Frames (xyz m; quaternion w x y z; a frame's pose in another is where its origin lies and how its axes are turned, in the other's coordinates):
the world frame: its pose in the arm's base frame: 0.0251 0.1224 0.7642 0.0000 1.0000 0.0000 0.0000
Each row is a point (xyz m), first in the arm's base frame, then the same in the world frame.
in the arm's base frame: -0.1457 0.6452 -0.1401
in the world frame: -0.1708 -0.5228 0.9043
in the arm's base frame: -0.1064 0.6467 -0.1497
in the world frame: -0.1315 -0.5243 0.9139
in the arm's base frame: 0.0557 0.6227 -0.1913
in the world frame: 0.0306 -0.5003 0.9555
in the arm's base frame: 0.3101 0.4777 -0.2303
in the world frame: 0.2850 -0.3553 0.9945
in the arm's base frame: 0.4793 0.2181 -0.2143
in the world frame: 0.4542 -0.0957 0.9785
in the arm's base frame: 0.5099 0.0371 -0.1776
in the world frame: 0.4848 0.0853 0.9418
